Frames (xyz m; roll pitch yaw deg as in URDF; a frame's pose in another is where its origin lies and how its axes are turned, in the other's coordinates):
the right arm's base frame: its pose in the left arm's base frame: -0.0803 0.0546 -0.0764 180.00 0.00 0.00
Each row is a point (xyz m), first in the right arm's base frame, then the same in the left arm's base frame.
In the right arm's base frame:
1: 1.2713 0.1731 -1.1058
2: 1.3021 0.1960 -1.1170
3: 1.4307 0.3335 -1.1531
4: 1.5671 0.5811 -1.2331
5: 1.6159 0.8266 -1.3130
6: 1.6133 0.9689 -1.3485
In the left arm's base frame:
1: 1.1910 -0.1185 1.0294
2: 1.2218 -0.1414 1.0406
3: 1.3504 -0.2789 1.0767
4: 1.4868 -0.5265 1.1567
5: 1.5356 -0.7720 1.2366
6: 1.5330 -0.9143 1.2721

